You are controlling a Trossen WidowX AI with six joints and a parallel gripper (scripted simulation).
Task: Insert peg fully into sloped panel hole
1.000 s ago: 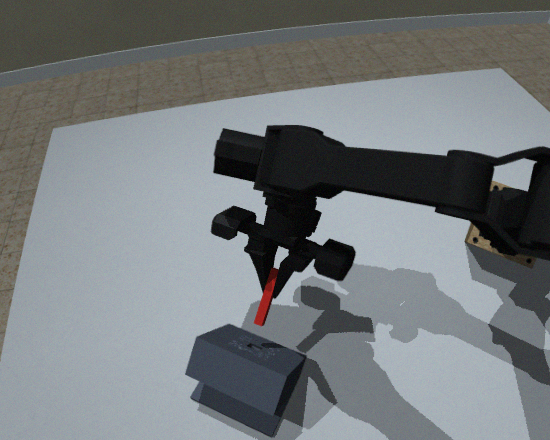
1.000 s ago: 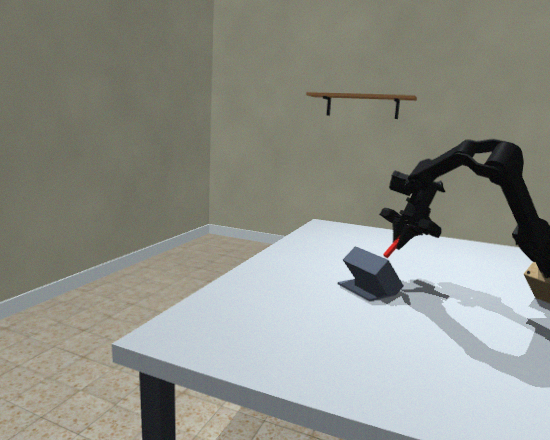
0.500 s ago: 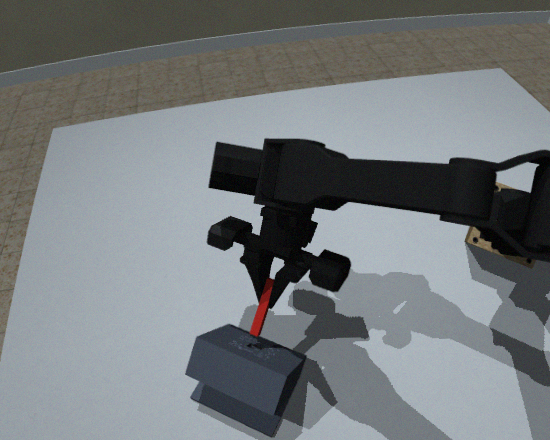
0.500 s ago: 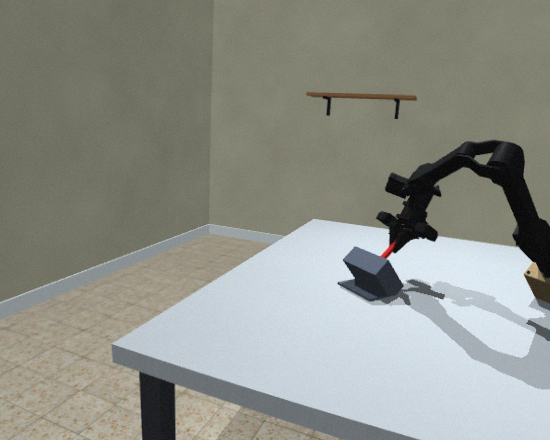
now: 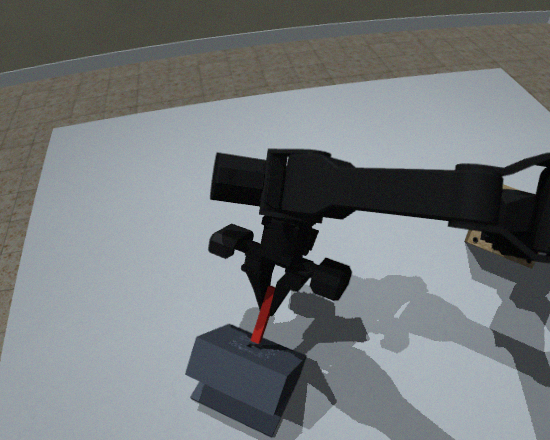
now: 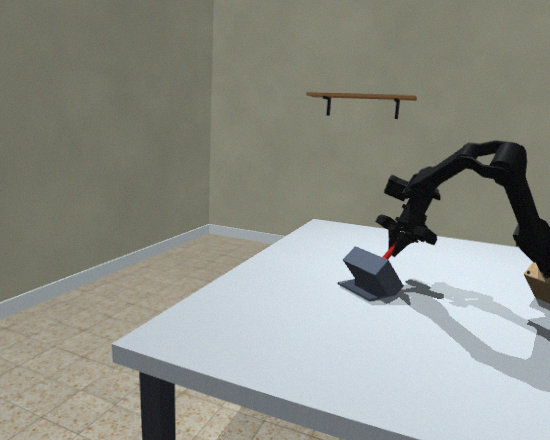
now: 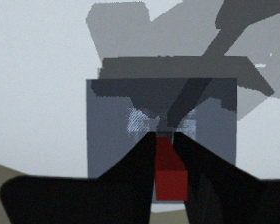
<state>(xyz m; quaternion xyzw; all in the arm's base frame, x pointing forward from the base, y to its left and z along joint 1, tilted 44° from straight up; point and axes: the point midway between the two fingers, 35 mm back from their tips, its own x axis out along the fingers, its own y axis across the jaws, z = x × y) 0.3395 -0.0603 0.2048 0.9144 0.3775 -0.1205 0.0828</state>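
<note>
Now: the red peg 20 mm to the left of my hand, 20 mm below it and 10 mm ahead of it. The rest, counted from my hand: flat base plate (110 mm below, 90 mm to the left, 60 mm ahead).
</note>
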